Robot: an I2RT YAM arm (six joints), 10 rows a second.
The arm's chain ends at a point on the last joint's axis. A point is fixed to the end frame.
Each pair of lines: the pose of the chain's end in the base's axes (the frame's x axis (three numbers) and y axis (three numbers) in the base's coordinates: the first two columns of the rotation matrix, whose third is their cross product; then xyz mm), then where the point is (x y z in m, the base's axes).
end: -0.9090, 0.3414, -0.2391, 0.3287, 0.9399, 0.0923, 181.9, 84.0, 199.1
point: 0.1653 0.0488 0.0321
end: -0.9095, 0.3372, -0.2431, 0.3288, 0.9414, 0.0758, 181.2, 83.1, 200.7
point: 0.1643 0.0450 0.0343
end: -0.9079, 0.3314, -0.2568, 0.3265, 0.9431, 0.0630, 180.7, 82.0, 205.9
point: 0.1653 0.0411 0.0400
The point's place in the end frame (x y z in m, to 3 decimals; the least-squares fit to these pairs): 0.043 -0.054 0.157
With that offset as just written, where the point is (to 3 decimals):
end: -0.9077, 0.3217, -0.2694, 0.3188, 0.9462, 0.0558, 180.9, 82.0, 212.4
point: 0.167 0.039 0.047
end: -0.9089, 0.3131, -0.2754, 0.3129, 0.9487, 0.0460, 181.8, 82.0, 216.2
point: 0.169 0.037 0.051
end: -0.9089, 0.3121, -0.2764, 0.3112, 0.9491, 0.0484, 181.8, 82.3, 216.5
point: 0.169 0.038 0.051
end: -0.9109, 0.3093, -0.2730, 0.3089, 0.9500, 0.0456, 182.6, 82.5, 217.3
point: 0.170 0.038 0.052
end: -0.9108, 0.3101, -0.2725, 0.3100, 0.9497, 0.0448, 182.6, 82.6, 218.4
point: 0.170 0.038 0.053
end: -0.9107, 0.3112, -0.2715, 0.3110, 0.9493, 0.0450, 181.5, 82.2, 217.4
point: 0.168 0.037 0.052
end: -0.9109, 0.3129, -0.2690, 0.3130, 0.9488, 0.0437, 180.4, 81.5, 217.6
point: 0.167 0.037 0.053
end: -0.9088, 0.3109, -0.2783, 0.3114, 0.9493, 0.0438, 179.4, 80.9, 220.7
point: 0.167 0.036 0.056
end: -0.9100, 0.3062, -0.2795, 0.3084, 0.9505, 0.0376, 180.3, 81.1, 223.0
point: 0.168 0.035 0.058
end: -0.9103, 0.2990, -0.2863, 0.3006, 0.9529, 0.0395, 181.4, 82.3, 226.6
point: 0.171 0.036 0.062
